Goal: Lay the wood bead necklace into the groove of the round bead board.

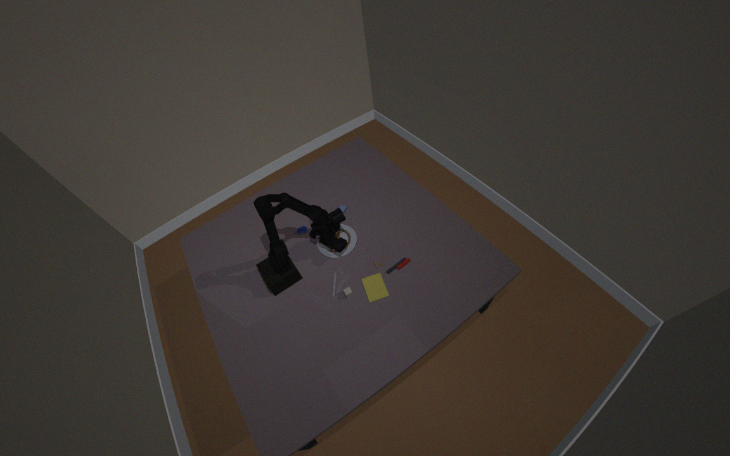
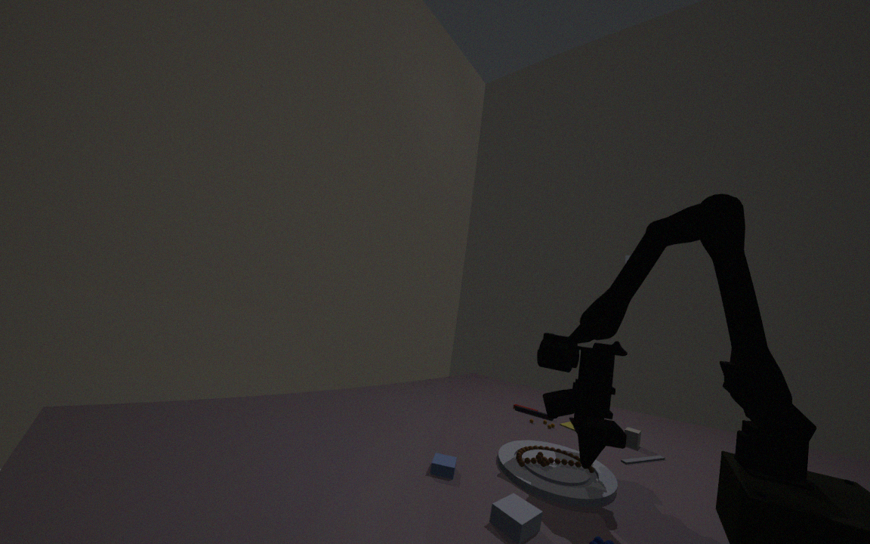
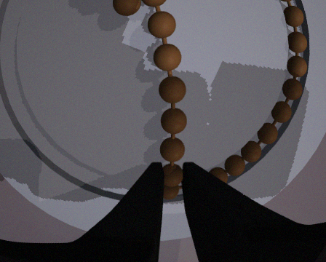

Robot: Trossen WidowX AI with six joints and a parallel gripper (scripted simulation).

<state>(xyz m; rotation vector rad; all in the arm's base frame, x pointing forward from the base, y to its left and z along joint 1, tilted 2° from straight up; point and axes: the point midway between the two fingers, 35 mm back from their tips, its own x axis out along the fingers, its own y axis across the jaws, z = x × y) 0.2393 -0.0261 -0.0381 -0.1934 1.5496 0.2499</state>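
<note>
The round bead board is 5 cm ahead of my gripper tip, 2 cm to the left of it and 1 cm below it. The rest, counted from my gripper tip: grey block (6 cm ahead, 21 cm to the left); blue block (19 cm ahead, 16 cm to the left, 1 cm below); thin stick (11 cm behind, 16 cm to the right, 1 cm below).
</note>
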